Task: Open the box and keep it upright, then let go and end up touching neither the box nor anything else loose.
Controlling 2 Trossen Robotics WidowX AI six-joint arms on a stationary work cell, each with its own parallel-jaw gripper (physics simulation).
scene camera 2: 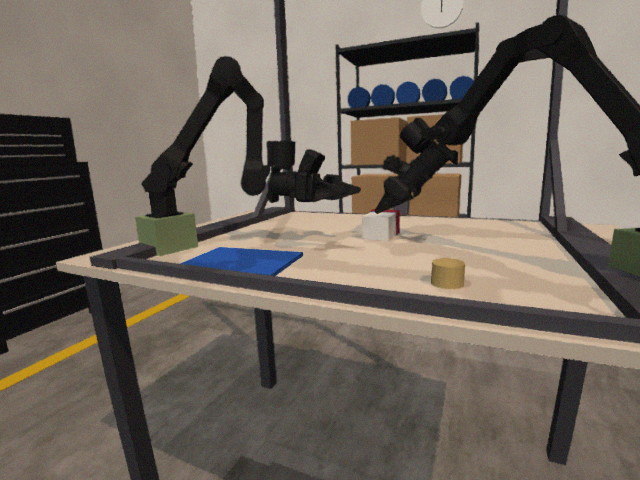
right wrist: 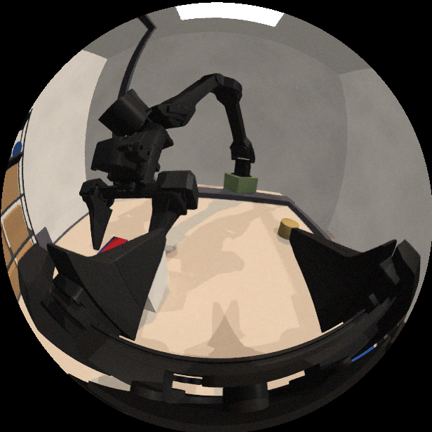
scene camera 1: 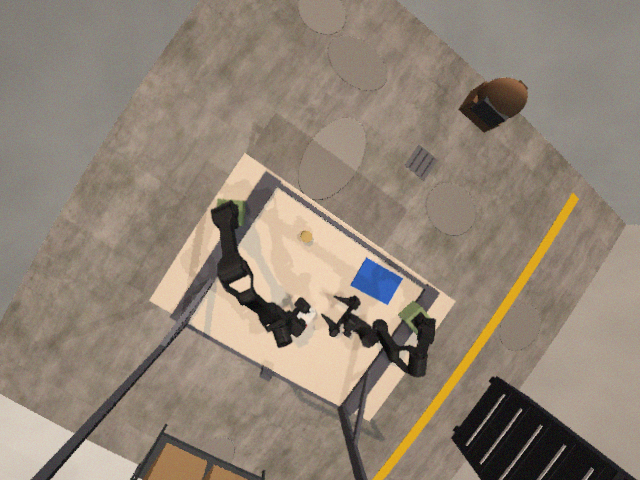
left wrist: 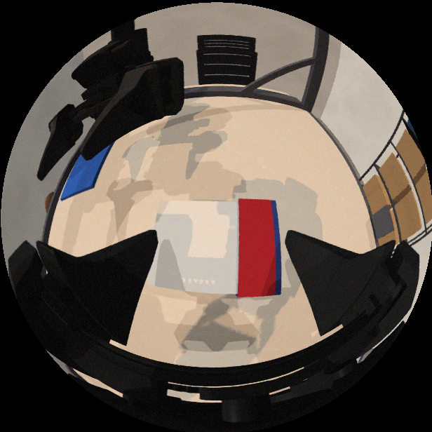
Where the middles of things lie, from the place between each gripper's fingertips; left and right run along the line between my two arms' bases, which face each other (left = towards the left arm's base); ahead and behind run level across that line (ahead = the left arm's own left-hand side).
I see my left gripper 30 mm above the white box (scene camera 2: 382, 226) and 10 mm short of it. Round my left hand: blue mat (scene camera 2: 267, 262) 300 mm ahead, 220 mm to the right, 60 mm below; short brass cylinder (scene camera 2: 447, 273) 320 mm ahead, 170 mm to the left, 50 mm below.
The white box lies 120 mm behind my right hand, 40 mm to the left of it and 100 mm below it. Also, from my right hand: blue mat 180 mm ahead, 190 mm to the right, 120 mm below; short brass cylinder 190 mm ahead, 210 mm to the left, 110 mm below.
